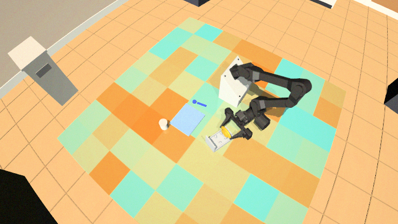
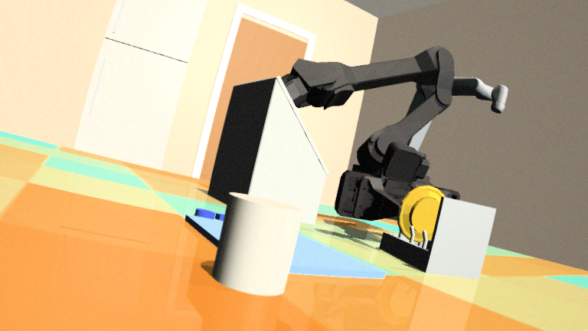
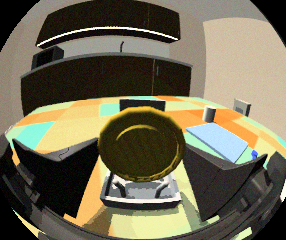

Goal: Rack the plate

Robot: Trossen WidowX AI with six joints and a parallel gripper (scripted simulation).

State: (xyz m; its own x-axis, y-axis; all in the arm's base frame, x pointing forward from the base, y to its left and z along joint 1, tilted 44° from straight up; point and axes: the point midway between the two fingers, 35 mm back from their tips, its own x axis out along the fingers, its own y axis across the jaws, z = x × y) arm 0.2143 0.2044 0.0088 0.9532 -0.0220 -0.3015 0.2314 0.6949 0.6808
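The yellow plate lies 10 mm behind my gripper tip. The rest, counted from my gripper tip: dish rack: 30 mm below, 20 mm ahead, 10 mm to the right; light blue mat: 210 mm to the right, 50 mm below, 50 mm ahead; blue utensil: 230 mm to the right, 60 mm behind, 50 mm below.
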